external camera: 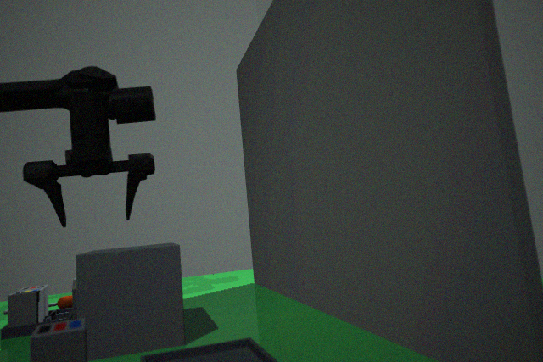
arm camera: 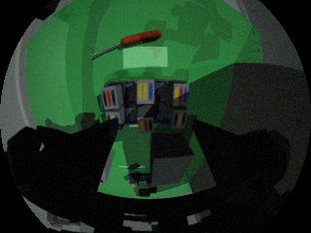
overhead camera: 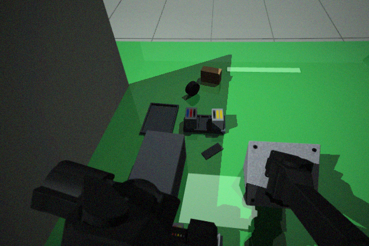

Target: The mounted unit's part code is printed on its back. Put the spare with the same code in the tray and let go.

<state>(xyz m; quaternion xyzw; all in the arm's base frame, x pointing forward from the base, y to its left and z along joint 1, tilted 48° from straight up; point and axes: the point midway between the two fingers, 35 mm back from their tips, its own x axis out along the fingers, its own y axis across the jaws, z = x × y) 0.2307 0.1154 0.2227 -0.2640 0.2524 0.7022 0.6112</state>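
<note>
Now: gripper tip 2 cm past the spare, 2 cm to the right of it and 9 cm above it. Also, from my gripper tip: tall dark wall: 29 cm ahead, 18 cm to the right, 9 cm above; black rack: 1 cm behind, 39 cm to the right, 13 cm below; grey mounted unit: 6 cm ahead, 18 cm to the right, 9 cm below.
</note>
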